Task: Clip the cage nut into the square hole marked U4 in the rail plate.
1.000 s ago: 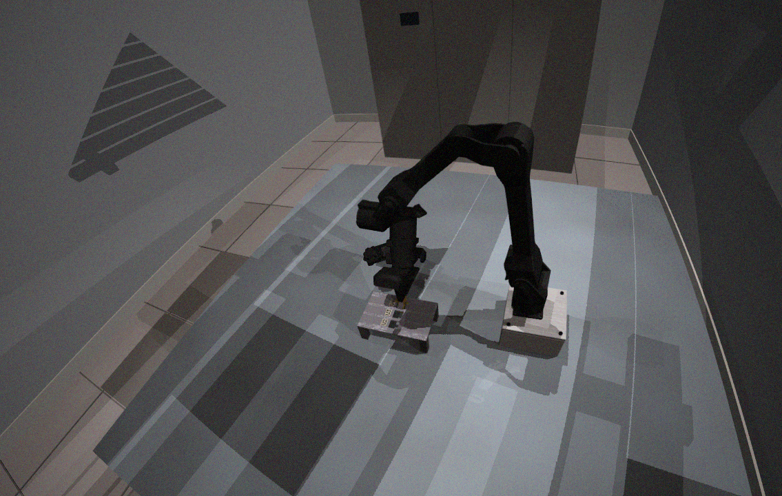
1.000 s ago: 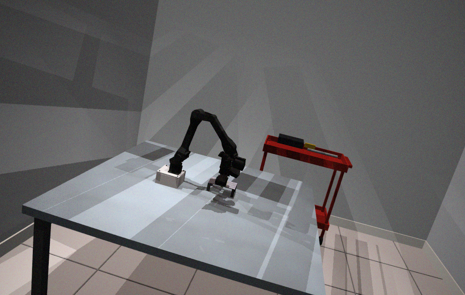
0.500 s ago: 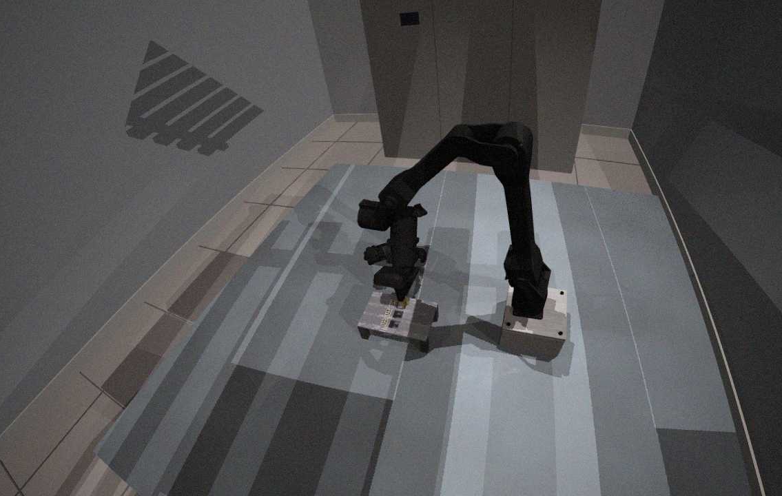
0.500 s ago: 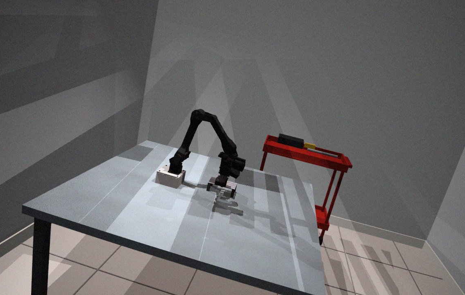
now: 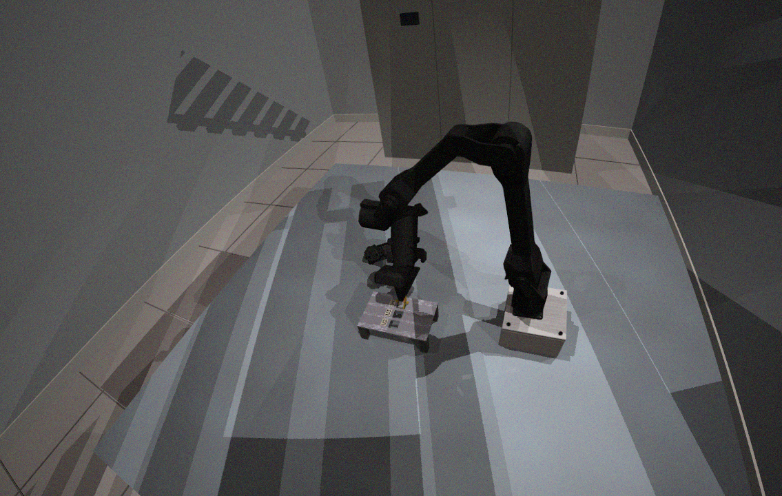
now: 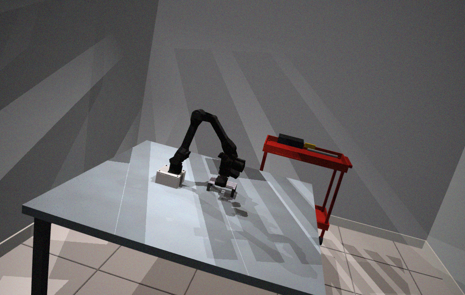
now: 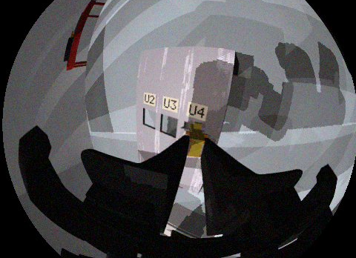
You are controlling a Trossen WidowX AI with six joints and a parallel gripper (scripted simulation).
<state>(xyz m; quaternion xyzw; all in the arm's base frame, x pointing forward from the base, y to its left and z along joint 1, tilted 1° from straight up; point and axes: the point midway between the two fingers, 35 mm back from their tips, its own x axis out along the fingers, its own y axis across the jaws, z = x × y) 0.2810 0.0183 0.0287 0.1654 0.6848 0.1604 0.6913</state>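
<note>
Now: the cage nut 10 mm below my gripper tip.
</note>
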